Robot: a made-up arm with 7 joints.
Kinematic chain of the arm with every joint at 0, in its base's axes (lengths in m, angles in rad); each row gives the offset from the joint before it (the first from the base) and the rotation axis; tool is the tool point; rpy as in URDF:
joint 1: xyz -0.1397 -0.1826 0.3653 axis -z
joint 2: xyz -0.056 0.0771 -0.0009 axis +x
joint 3: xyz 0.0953 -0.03 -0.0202 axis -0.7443 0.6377 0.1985
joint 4: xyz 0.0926 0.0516 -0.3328 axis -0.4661 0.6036 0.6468
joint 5: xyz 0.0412 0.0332 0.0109 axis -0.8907 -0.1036 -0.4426
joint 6: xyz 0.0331 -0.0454 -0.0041 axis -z
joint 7: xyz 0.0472 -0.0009 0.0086 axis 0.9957 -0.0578 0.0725
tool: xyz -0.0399 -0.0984 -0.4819 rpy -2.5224 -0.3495 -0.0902
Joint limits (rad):
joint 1: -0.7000..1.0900
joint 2: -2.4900..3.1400
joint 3: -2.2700..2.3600
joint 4: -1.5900..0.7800
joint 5: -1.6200..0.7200
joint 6: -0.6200..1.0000
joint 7: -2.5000..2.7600
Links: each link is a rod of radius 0.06 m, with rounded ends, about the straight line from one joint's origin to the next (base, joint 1, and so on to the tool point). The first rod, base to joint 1, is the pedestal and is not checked.
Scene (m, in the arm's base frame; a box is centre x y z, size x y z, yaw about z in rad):
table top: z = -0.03
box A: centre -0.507 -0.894 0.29 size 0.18 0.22 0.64 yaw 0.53
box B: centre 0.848 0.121 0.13 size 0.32 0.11 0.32 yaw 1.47
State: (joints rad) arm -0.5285 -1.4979 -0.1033 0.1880 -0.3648 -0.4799 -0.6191
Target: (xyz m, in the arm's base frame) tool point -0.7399 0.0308 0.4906
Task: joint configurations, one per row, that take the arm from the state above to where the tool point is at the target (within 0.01 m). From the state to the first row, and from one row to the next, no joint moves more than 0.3 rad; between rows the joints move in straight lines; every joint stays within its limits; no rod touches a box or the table.
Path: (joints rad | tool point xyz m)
1: -0.2588 -1.6632 0.1365 0.0600 -0.1840 -0.5032 -0.3841 | 0.2991 -0.7891 0.6615
2: 0.0110 -1.8286 0.3763 -0.0680 -0.0032 -0.5266 -0.1492 | -0.0140 -0.7808 0.8860
3: 0.2808 -1.9940 0.6160 -0.1960 0.1776 -0.5499 0.0858 | -0.2475 -0.5830 1.0588
4: 0.5505 -2.1593 0.8558 -0.3240 0.3584 -0.5733 0.3207 | -0.3195 -0.2859 1.1561
5: 0.8203 -2.3246 1.0956 -0.4520 0.5392 -0.5966 0.5557 | -0.2161 -0.0039 1.1702
6: 1.0900 -2.4900 1.3354 -0.5801 0.7200 -0.6200 0.7906 | 0.0140 0.1692 1.1085
7: 1.0729 -2.3468 1.2545 -0.3858 0.4626 -0.6078 0.7188 | -0.1694 0.1154 1.1351
8: 1.0558 -2.2036 1.1736 -0.1915 0.2052 -0.5955 0.6469 | -0.3509 0.0651 1.1084
9: 1.0388 -2.0604 1.0928 0.0028 -0.0522 -0.5833 0.5751 | -0.5134 0.0249 1.0318
10: 1.0217 -1.9172 1.0119 0.1971 -0.3096 -0.5710 0.5033 | -0.6414 0.0001 0.9152
11: 1.0046 -1.7739 0.9311 0.3914 -0.5670 -0.5588 0.4314 | -0.7240 -0.0063 0.7744
12: 0.9875 -1.6307 0.8502 0.5857 -0.8244 -0.5466 0.3596 | -0.7563 0.0052 0.6271
13: 0.9704 -1.4875 0.7693 0.7800 -1.0818 -0.5343 0.2878 | -0.7399 0.0308 0.4906

